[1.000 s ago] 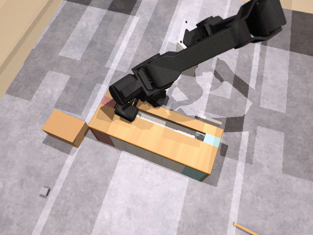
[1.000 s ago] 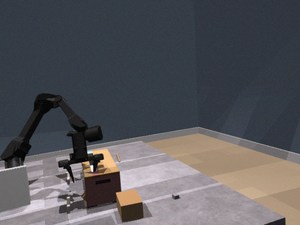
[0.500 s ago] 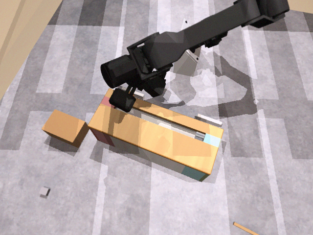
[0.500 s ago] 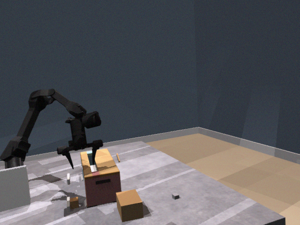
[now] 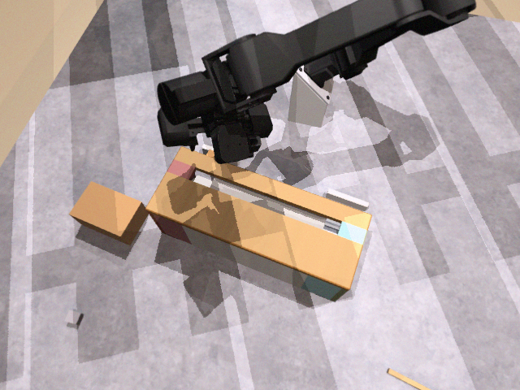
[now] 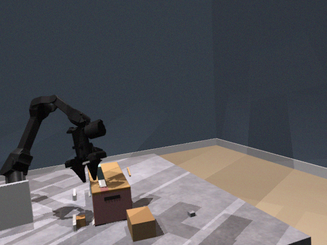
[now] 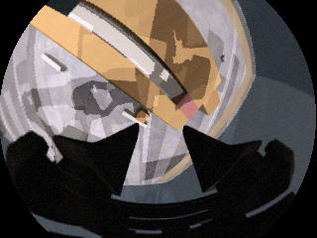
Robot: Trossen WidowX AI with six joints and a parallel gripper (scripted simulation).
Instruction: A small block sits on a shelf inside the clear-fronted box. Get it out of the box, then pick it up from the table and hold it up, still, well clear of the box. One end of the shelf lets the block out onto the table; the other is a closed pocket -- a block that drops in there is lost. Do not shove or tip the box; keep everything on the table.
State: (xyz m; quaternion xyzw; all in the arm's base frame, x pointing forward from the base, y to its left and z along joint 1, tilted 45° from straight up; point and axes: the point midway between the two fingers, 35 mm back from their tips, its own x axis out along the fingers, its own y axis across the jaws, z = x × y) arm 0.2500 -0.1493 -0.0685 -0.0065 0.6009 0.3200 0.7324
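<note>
The block is 14 cm below my gripper tip, 5 cm behind it and 2 cm to the right of it. From my gripper tip the other things lie so: box: 12 cm to the left, 9 cm below, 6 cm ahead; thin stick: 49 cm to the left, 32 cm ahead, 15 cm below.
</note>
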